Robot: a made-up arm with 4 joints. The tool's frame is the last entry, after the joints.
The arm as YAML. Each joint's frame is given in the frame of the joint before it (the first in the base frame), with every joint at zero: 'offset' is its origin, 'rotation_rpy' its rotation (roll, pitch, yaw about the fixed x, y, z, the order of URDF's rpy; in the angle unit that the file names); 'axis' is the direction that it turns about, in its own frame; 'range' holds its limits. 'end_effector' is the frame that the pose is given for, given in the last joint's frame.
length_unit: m
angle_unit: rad
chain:
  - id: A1
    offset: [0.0, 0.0, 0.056]
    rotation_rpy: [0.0, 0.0, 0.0]
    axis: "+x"
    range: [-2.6, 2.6]
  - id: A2
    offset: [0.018, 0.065, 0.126]
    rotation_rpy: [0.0, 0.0, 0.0]
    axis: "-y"
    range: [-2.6, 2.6]
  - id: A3
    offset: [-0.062, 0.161, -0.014]
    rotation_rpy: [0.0, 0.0, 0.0]
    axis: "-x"
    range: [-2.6, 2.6]
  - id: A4
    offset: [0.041, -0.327, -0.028]
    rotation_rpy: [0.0, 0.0, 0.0]
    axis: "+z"
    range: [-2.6, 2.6]
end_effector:
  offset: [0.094, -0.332, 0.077]
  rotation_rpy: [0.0, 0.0, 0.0]
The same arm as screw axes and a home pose.
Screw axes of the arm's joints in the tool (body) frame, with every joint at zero. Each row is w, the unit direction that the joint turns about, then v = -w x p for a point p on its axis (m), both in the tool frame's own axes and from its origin. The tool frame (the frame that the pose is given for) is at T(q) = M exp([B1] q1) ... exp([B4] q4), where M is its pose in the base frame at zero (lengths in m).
B1 = (1, 0, 0, 0, -0.161, -0.433)
B2 = (0, -1, 0, -0.035, 0, 0.073)
B3 = (-1, 0, 0, 0, 0.049, 0.659)
B4 = (0, 0, 1, 0.332, 0.094, 0)
M: xyz 0.091 -0.433 0.217 (m) quaternion w x y z 1 0 0 0
Joint limits (deg, base to tool): -148.97..148.97 -148.97..148.97 -148.97..148.97 -148.97..148.97

